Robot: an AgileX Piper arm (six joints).
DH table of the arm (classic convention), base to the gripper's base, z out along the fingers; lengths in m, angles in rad. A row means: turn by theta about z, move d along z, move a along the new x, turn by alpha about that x. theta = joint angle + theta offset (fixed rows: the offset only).
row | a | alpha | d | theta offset
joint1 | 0 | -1.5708 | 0.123 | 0
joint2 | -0.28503 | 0 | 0 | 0.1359
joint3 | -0.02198 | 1.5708 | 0 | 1.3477
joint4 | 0 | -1.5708 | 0.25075 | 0
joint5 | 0 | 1.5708 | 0 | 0
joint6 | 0 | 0 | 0.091 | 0
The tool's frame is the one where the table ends.
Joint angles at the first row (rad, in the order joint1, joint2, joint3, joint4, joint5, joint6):
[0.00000 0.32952 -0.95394 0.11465 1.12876 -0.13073]
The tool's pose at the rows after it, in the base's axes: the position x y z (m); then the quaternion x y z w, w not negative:
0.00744, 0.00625, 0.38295, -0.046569, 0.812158, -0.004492, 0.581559
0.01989, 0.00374, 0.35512, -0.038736, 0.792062, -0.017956, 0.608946
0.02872, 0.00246, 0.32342, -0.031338, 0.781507, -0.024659, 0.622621
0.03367, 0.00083, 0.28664, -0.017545, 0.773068, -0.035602, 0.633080
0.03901, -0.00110, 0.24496, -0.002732, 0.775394, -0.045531, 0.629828
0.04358, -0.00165, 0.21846, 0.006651, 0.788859, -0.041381, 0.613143
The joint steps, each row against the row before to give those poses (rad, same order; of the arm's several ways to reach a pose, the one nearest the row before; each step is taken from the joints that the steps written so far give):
[-0.02526 -0.04819 0.08461 -0.03088 -0.12165 -0.00335]
[-0.00465 -0.05558 0.15622 -0.01957 -0.17056 -0.00002]
[-0.01035 -0.05856 0.15125 -0.00311 -0.12821 -0.00109]
[-0.02840 -0.07908 0.15979 0.00010 -0.10903 -0.00111]
[-0.03147 -0.07559 0.16325 0.00108 -0.08098 0.00013]
[-0.01276 -0.02187 0.09202 0.01390 -0.02641 0.00097]

